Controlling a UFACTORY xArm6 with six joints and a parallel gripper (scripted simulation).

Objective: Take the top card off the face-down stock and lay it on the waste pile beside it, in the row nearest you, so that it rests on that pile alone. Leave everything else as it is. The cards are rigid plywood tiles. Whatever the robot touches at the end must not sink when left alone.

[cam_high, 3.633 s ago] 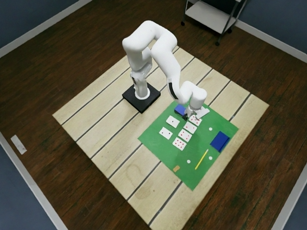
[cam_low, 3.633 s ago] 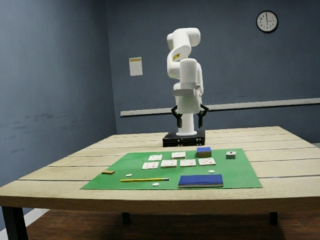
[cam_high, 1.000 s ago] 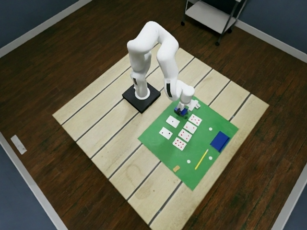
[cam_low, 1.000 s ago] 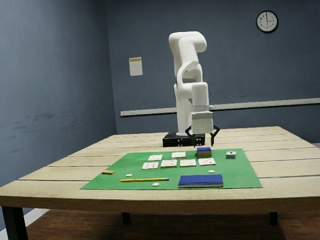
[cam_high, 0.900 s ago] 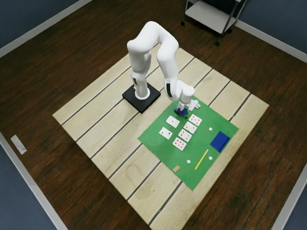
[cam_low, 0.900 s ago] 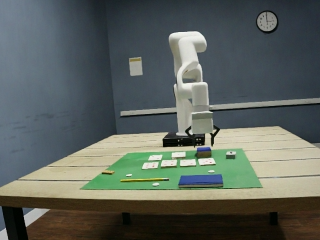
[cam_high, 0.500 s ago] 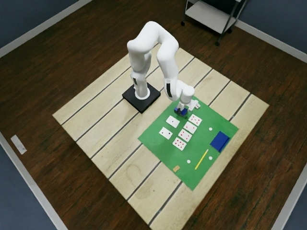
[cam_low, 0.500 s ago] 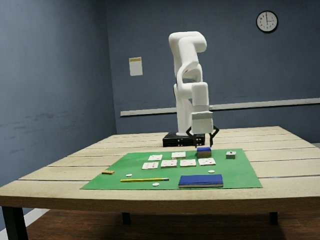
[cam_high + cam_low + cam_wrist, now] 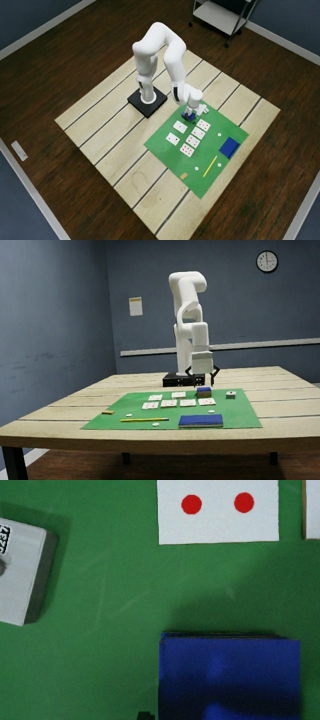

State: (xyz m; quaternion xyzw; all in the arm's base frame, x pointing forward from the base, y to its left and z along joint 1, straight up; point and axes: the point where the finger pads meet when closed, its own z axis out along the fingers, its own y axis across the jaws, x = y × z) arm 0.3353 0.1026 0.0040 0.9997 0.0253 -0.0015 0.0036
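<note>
The face-up card lies 30 mm ahead of my hand, 230 mm to the right of it and 50 mm below it. From my hand the other things lie so: yellow pencil (350 mm ahead, 210 mm to the right, 50 mm below); green mat (160 mm ahead, 110 mm to the right, 70 mm below); grey block (70 mm ahead, 120 mm to the left, 40 mm below).
</note>
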